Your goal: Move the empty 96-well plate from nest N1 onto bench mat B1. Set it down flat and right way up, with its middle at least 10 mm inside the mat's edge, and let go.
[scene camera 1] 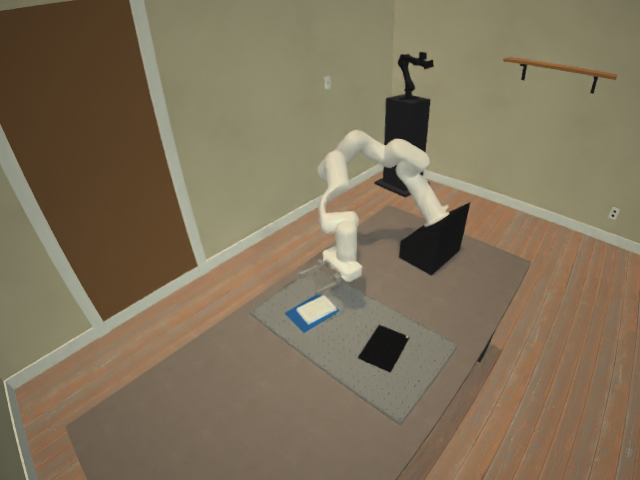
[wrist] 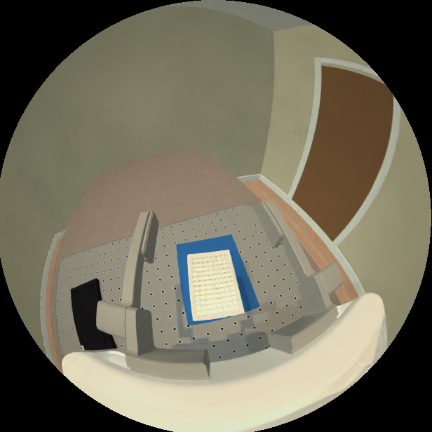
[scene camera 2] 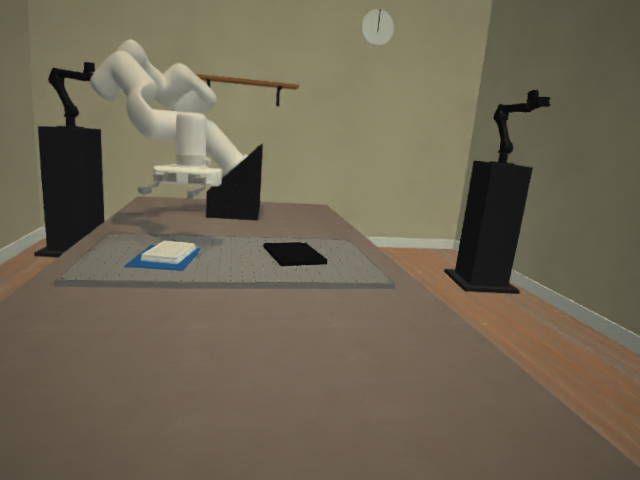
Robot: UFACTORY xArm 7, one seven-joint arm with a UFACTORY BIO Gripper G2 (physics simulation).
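Pixels of known places: hand at its tool point: (scene camera 1: 312,282) (scene camera 2: 169,191); arm's base at its link origin: (scene camera 1: 437,220) (scene camera 2: 235,166).
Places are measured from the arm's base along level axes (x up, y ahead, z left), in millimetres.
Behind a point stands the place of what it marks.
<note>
The cream 96-well plate (scene camera 1: 316,309) @(x -151, y 655, z -64 mm) (scene camera 2: 169,251) @(x -147, y 673, z -64 mm) (wrist: 215,285) lies flat, wells up, on the blue bench mat B1 (scene camera 1: 297,317) @(x -160, y 730, z -87 mm) (scene camera 2: 155,265) @(x -160, y 740, z -76 mm) (wrist: 200,245). Its outline is inside the mat's on most sides; in the wrist view one short edge is close to the mat's lower edge. The black nest N1 (scene camera 1: 384,348) @(x -151, y 599, z 237 mm) (scene camera 2: 294,253) @(x -151, y 614, z 232 mm) (wrist: 90,315) shows no plate on it. My gripper (scene camera 1: 310,282) @(x -7, y 660, z -68 mm) (scene camera 2: 169,192) @(x -7, y 660, z -68 mm) (wrist: 211,227) is open and empty, well above the plate, with its fingers apart and touching neither plate nor mat.
Mat and nest lie on a grey perforated board (scene camera 1: 413,382) @(x -162, y 625, z 391 mm) (scene camera 2: 232,271) @(x -162, y 744, z 94 mm) (wrist: 165,280) on the brown table (scene camera 1: 232,397) @(x -175, y 1094, z 46 mm) (scene camera 2: 289,361) @(x -175, y 1082, z 221 mm). The arm's black wedge-shaped base (scene camera 1: 434,248) @(x -32, y 147, z 94 mm) (scene camera 2: 235,201) @(x -110, y 150, z 23 mm) stands behind the board. Black pedestals with small arms stand beyond the table.
</note>
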